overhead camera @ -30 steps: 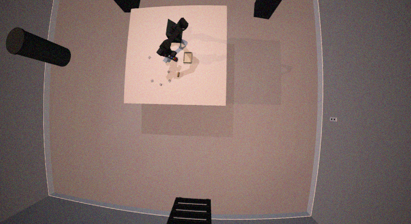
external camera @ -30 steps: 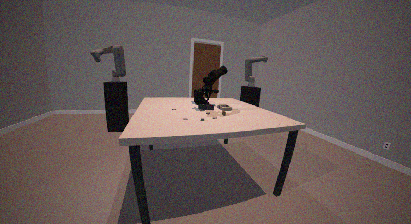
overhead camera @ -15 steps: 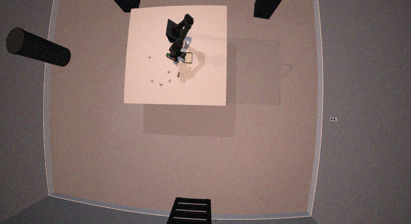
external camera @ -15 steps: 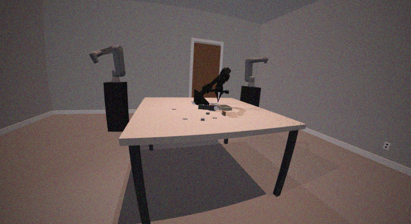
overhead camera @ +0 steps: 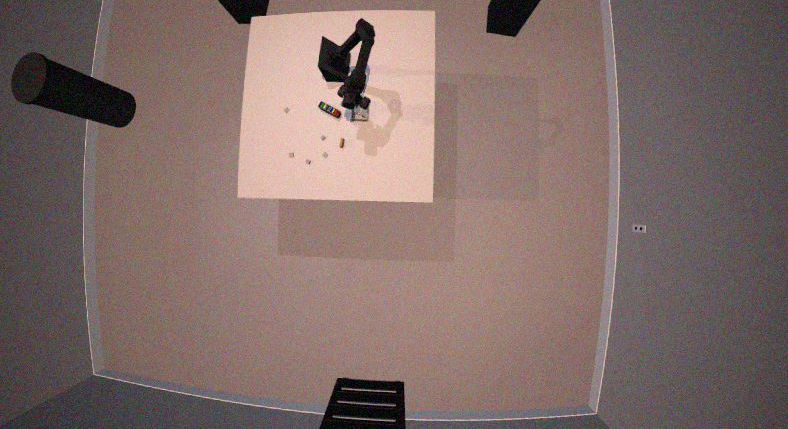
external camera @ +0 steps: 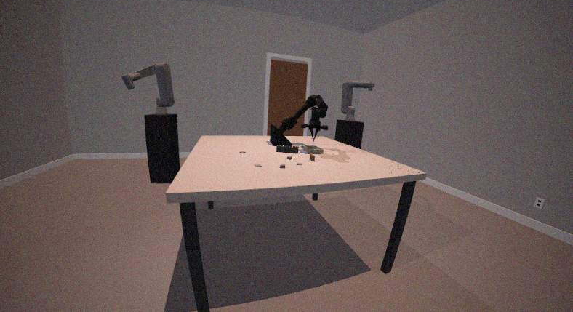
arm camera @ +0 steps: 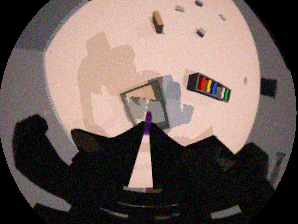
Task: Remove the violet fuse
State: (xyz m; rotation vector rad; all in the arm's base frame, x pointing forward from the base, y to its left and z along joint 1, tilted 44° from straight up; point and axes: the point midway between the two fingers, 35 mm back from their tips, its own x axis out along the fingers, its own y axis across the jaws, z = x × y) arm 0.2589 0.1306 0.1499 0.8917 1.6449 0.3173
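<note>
Right now the violet fuse is 1 cm below my gripper tip. From my gripper tip the other things lie so: tan tray 9 cm below.
</note>
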